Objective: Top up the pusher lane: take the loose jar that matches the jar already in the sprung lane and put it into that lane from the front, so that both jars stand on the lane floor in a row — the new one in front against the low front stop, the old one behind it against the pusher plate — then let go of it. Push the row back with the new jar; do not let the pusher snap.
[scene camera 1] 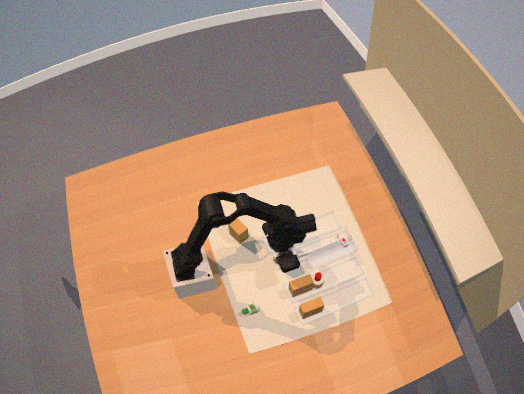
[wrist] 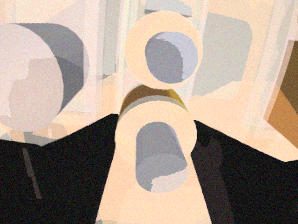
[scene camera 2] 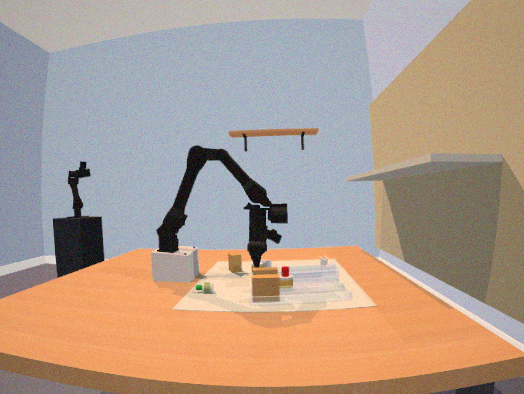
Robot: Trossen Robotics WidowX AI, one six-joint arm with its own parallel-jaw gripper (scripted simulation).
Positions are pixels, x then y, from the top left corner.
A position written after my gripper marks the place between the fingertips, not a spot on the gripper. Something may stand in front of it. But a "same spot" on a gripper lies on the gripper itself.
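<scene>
My gripper is visible to me in the wrist view (153, 124), and scene camera 1 and scene camera 2 show it too. On my gripper, (scene camera 1: 287, 261) and (scene camera 2: 255, 242) are the same spot.
</scene>
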